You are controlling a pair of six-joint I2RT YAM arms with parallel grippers.
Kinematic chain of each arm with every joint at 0, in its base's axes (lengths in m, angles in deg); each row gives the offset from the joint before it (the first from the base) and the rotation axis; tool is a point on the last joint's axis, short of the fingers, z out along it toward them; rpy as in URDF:
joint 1: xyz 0 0 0.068 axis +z
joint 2: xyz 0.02 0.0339 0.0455 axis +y
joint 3: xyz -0.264 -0.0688 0 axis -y
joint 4: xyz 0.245 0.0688 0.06 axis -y
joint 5: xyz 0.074 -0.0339 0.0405 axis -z
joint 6: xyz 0.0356 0 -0.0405 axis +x
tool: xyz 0 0 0 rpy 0 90 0
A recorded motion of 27 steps. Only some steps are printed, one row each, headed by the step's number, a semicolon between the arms.
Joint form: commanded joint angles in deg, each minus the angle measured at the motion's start. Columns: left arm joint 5, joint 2, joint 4, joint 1, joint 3, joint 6; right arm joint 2, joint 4, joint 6, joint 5, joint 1, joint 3.
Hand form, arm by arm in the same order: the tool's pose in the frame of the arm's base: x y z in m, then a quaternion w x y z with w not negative. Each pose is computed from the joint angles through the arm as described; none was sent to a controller.
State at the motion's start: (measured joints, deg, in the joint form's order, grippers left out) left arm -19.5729 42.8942 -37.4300 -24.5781 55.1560 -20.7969; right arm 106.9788 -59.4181 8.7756 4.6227 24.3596 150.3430
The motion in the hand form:
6: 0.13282 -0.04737 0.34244 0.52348 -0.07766 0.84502 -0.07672; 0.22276 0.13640 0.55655 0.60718 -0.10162 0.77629 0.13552
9: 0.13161 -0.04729 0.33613 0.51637 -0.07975 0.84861 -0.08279; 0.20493 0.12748 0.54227 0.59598 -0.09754 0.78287 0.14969
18: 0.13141 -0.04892 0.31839 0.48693 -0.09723 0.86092 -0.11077; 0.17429 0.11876 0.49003 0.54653 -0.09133 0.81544 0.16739
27: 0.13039 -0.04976 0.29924 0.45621 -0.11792 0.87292 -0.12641; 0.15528 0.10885 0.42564 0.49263 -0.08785 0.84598 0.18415
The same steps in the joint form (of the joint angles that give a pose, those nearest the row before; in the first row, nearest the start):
6: 0.58 -2.85 -2.21 0.24 -3.22 -2.51; -19.65 5.60 -0.62 8.20 8.85 -22.60
9: 1.29 -3.49 -2.28 0.23 -4.54 -3.35; -26.44 7.84 1.32 7.44 9.29 -32.72
18: 4.13 -4.14 -2.51 0.28 -7.80 -7.67; -38.66 10.12 6.39 7.44 11.93 -53.48
27: 5.81 -4.78 -3.00 0.21 -11.24 -11.71; -48.84 13.28 10.45 4.61 12.40 -72.98

